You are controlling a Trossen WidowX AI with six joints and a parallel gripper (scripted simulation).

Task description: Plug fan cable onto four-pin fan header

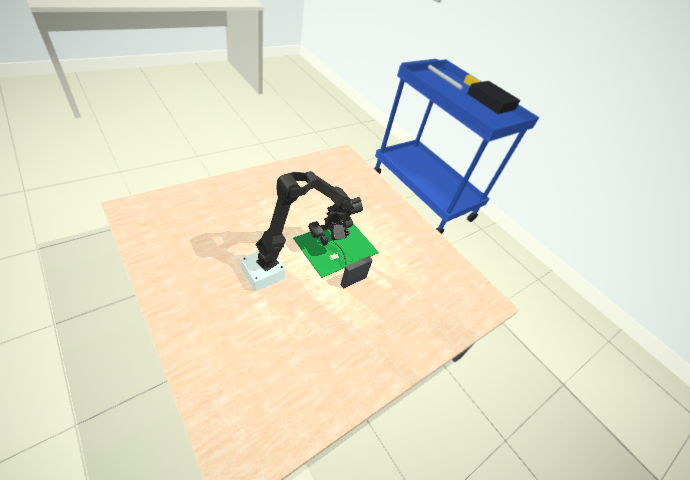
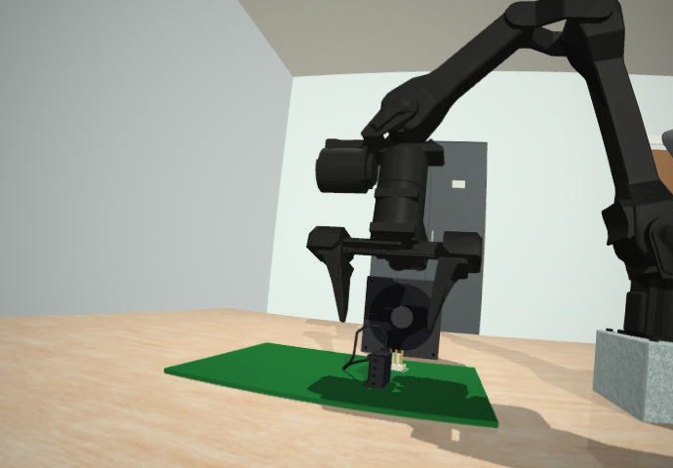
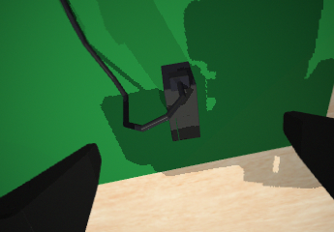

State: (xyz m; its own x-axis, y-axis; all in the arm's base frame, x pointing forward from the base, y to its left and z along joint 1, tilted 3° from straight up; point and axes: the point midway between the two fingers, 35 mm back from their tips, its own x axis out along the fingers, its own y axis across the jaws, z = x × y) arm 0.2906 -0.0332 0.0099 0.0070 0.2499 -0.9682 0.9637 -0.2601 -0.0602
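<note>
The black plug is 4 cm below my gripper tip and 1 cm to the left of it. Also, from my gripper tip: white four-pin header (8 cm to the right, 6 cm below, 2 cm behind); then green board (8 cm below, 4 cm to the right, 4 cm ahead); then black fan (22 cm to the right, 4 cm behind).
</note>
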